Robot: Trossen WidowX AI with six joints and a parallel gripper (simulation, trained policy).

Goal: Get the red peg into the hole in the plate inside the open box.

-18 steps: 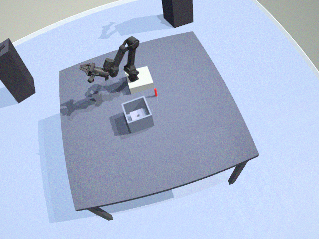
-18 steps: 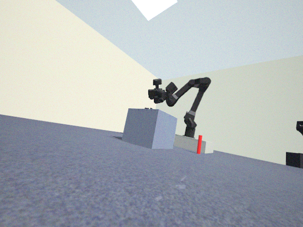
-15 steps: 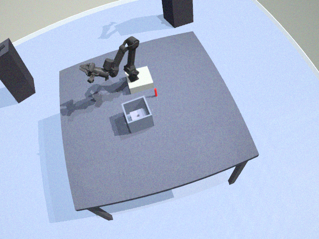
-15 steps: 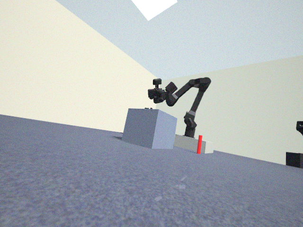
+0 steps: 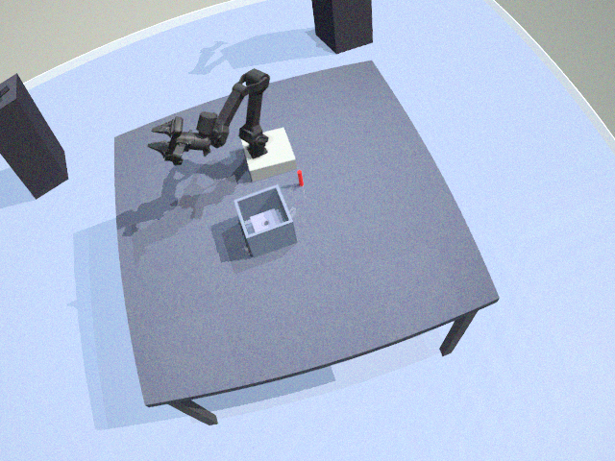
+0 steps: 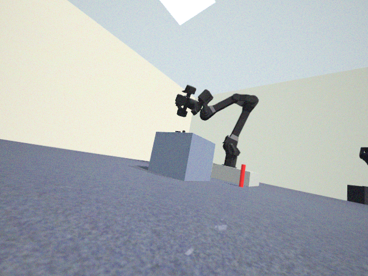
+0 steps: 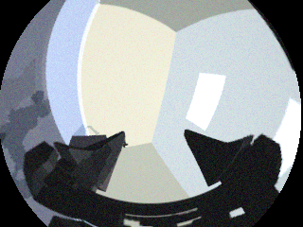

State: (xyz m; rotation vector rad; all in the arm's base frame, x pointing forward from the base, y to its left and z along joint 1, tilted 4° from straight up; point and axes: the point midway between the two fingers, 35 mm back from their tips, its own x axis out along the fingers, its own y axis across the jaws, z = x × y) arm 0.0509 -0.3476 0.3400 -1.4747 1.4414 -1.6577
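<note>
Right now the red peg is 14 cm ahead of my gripper tip, 44 cm to the left of it and 40 cm below it. Also, from my gripper tip: pale plate: 26 cm ahead, 25 cm to the left, 40 cm below.
</note>
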